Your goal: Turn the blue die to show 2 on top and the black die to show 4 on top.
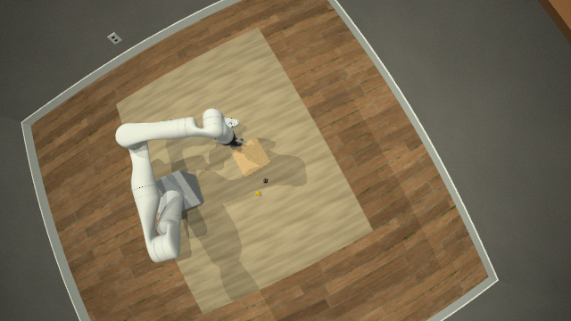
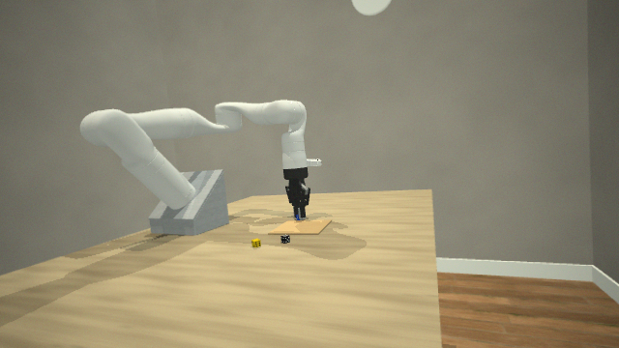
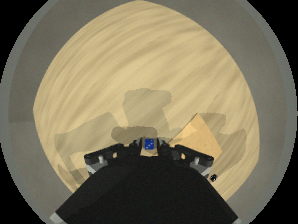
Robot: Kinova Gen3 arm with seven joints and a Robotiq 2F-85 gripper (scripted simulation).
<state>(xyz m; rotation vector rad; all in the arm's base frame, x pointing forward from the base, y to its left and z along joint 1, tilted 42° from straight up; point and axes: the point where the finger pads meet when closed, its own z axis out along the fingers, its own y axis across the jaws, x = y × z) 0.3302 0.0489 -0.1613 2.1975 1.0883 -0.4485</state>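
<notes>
The blue die is 10 mm below my hand. The rest, counted from my hand: black die: 80 mm ahead, 220 mm to the right, 10 mm below; tan mat: 50 mm ahead, 90 mm to the right, 20 mm below; yellow die: 20 mm ahead, 260 mm to the right, 10 mm below.
</notes>
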